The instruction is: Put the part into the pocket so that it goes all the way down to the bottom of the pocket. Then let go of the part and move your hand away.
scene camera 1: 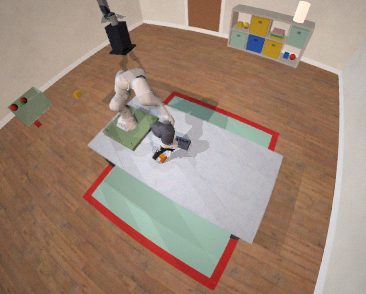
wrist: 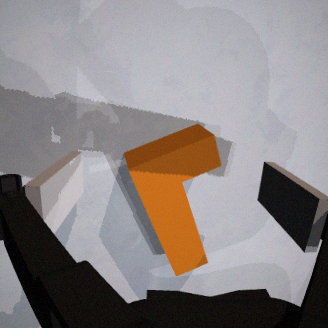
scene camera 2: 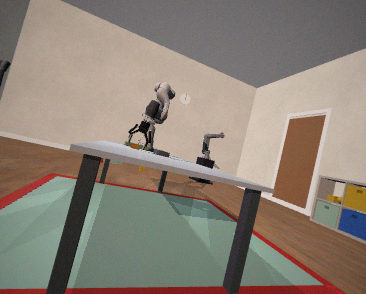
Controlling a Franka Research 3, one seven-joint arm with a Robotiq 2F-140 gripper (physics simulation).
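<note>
The part, an orange L-shaped block [scene camera 1: 162, 158] [scene camera 2: 135, 146] [wrist: 166, 215], lies on the table. My gripper [scene camera 1: 164, 154] [scene camera 2: 139, 144] [wrist: 173, 176] is open, low over the part, with one finger on each side of it. In the wrist view both fingers stand clear of the orange sides. The pocket seems to be in the dark grey block [scene camera 1: 184, 143] [scene camera 2: 161, 153], which sits on the table a short way from the part. Its opening is too small to make out, and the block does not show in the wrist view.
The pale table [scene camera 1: 225, 175] [scene camera 2: 210, 175] carries the arm's green base plate [scene camera 1: 120, 137]. The grey block stands close beside the gripper. A shelf unit [scene camera 1: 271, 15] and a black pedestal [scene camera 1: 119, 37] stand on the floor, away from the table.
</note>
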